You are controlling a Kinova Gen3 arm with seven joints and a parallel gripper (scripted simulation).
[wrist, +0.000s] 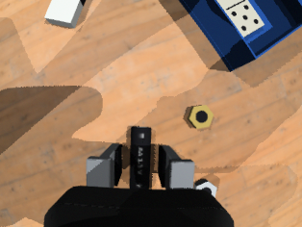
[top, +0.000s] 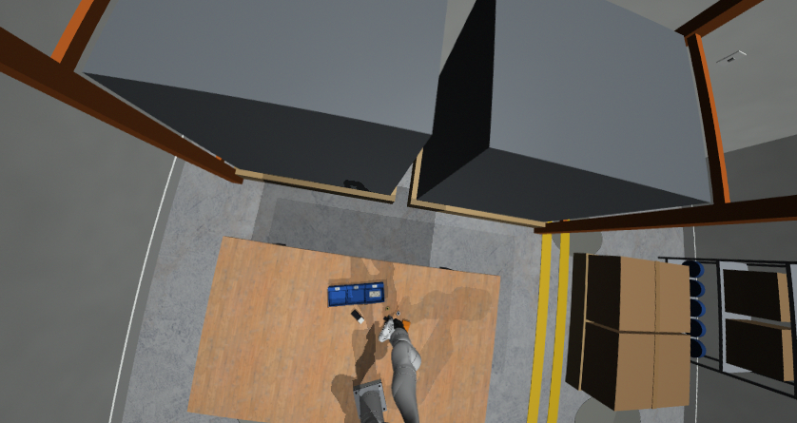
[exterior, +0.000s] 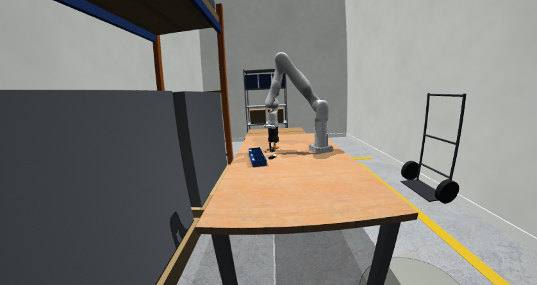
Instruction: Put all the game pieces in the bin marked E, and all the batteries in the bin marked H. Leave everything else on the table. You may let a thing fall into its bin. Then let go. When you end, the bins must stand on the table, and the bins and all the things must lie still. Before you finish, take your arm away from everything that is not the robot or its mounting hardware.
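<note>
Now: hand 10 mm above the dark cylindrical battery. From my hand the other things lie so: orange block (30 mm behind, 80 mm to the right, 20 mm below); then brass nut (50 mm ahead, 10 mm to the left, 20 mm below); then silver nut (30 mm ahead, 40 mm to the right, 20 mm below).
</note>
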